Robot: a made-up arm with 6 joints.
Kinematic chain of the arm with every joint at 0, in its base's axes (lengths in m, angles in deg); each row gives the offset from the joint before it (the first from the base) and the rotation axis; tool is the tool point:
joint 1: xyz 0 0 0.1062 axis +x
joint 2: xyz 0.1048 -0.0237 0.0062 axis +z
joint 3: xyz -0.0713 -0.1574 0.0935 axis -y
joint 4: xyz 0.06 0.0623 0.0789 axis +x
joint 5: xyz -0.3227 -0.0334 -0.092 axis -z
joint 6: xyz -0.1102 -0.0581 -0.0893 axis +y
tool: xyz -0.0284 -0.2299 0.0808
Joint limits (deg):
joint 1: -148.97..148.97
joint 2: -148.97..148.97
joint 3: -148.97..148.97
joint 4: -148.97..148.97
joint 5: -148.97..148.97
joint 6: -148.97..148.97
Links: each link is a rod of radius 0.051 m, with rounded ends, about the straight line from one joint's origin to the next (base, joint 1, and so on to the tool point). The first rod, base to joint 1, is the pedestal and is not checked.
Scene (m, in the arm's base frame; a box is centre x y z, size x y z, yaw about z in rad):
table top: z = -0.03
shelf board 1: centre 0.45 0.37 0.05 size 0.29 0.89 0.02 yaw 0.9
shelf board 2: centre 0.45 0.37 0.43 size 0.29 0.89 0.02 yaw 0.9
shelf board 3: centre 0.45 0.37 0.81 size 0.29 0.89 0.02 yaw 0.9
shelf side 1: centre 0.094 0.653 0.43 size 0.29 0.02 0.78 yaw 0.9
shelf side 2: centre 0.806 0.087 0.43 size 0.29 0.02 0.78 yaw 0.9
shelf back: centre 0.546 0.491 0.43 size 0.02 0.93 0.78 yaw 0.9
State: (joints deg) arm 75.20 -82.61 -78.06 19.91 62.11 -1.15
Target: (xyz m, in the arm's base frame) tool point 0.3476 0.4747 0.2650
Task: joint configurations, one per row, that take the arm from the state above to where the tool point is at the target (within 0.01 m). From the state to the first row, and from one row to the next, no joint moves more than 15 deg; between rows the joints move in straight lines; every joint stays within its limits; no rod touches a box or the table.
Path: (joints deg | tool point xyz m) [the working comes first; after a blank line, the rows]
Joints at the target: 12.83 -105.97 0.56 -4.71 105.75 -12.66
Straight joint move there: touches shelf board 2.

1: 73.69 -81.55 -63.42 13.52 74.52 -4.64 | 0.0125 -0.4995 0.5749
2: 72.18 -80.48 -48.77 7.13 86.93 -8.12 | 0.0482 -0.3572 0.6645
3: 70.67 -79.42 -34.13 0.75 99.34 -11.61 | 0.0803 -0.1843 0.6996
4: 69.16 -78.35 -19.49 -5.64 111.74 -15.10 | 0.1084 -0.0080 0.6674
5: 67.65 -77.29 -4.85 -12.03 124.15 -18.58 | 0.1328 0.1393 0.5697
6: 66.13 -76.22 9.80 -18.42 136.56 -22.07 | 0.1525 0.2289 0.4251
7: 64.62 -75.16 24.44 -24.81 148.97 -25.56 | 0.1650 0.2446 0.2650
8: 51.67 -82.86 18.47 -19.78 138.17 -22.33 | 0.2017 0.3083 0.2885
9: 38.73 -90.56 12.50 -14.76 127.36 -19.11 | 0.2472 0.3702 0.2960
10: 25.78 -98.27 6.53 -9.73 116.56 -15.88 | 0.2976 0.4264 0.2877
11: 12.83 -105.97 0.56 -4.71 105.75 -12.66 | 0.3476 0.4747 0.2650

